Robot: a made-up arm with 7 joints.
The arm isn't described. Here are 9 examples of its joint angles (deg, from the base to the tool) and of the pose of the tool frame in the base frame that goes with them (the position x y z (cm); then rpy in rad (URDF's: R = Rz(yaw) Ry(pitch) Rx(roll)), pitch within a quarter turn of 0, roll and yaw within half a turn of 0).
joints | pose
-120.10 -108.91 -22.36 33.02 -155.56 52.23 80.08 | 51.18 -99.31 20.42 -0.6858 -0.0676 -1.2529
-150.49 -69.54 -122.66 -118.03 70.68 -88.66 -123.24 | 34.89 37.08 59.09 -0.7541 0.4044 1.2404
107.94 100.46 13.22 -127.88 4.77 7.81 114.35 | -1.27 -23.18 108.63 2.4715 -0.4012 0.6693
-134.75 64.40 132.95 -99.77 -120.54 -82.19 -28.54 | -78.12 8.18 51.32 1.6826 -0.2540 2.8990
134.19 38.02 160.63 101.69 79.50 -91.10 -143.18 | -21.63 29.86 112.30 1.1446 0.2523 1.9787
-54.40 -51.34 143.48 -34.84 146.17 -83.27 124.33 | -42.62 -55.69 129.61 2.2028 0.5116 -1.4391
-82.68 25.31 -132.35 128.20 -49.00 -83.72 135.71 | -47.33 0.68 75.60 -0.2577 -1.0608 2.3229
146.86 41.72 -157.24 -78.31 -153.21 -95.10 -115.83 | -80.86 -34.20 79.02 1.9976 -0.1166 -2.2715
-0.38 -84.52 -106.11 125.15 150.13 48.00 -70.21 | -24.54 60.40 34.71 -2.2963 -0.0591 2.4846
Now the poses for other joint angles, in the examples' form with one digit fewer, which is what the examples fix.
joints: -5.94 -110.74 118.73 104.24 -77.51 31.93 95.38
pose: -12.3 -64.0 12.0 2.505 0.593 -1.195
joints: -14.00 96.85 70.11 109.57 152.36 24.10 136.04
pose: 54.2 -56.9 26.3 0.341 -0.313 -1.930
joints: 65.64 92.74 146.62 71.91 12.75 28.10 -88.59
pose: 0.3 -74.5 108.0 1.819 -0.781 2.021
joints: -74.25 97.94 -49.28 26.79 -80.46 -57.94 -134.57
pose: 23.8 100.9 -4.1 -1.212 0.318 1.145
